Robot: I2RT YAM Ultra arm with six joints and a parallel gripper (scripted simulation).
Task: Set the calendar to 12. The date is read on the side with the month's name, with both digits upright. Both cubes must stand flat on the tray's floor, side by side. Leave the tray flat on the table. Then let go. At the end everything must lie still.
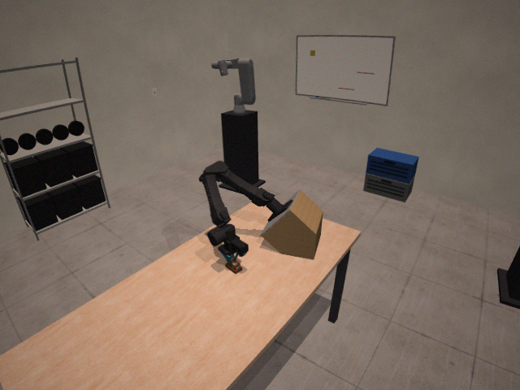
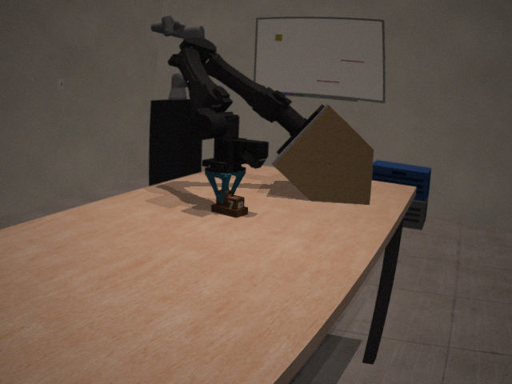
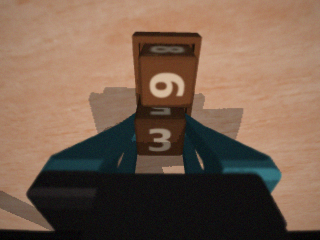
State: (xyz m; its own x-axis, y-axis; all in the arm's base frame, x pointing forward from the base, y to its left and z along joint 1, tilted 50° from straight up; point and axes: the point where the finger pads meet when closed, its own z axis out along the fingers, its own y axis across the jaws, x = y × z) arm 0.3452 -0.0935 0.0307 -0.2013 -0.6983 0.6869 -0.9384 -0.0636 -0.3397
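My hand is 1 cm short of the dark brown calendar tray, 2 cm to the right of it and 3 cm above it. From my hand the other things lie so: cube 1 cm ahead, 3 cm to the left, 1 cm below.
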